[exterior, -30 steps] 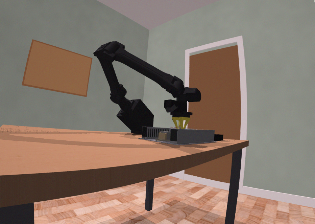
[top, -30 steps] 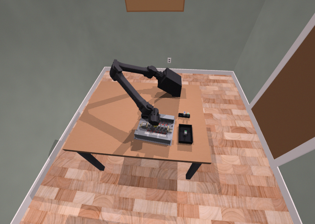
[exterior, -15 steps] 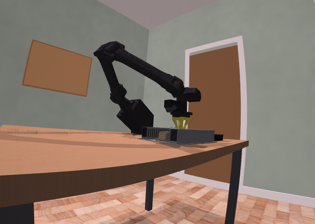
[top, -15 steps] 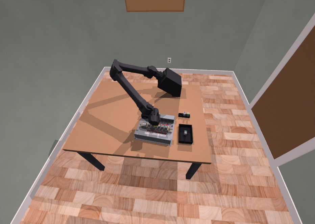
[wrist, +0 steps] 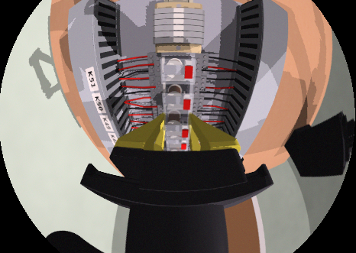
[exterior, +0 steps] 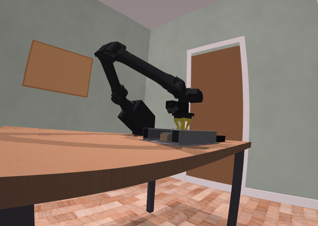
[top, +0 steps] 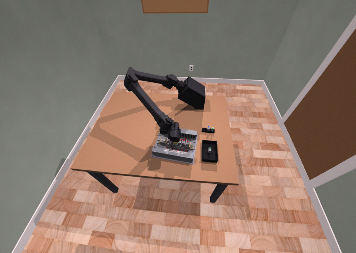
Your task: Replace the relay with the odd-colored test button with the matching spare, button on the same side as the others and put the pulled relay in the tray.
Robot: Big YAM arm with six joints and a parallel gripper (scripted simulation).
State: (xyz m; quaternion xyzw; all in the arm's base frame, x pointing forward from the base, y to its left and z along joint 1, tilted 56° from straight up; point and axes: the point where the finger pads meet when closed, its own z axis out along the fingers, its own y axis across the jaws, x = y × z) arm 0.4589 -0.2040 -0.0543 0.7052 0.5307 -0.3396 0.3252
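Right now my hand is 5 cm above the grey relay panel. Also, from my hand: black tray 25 cm to the left, 7 cm ahead, 4 cm below.
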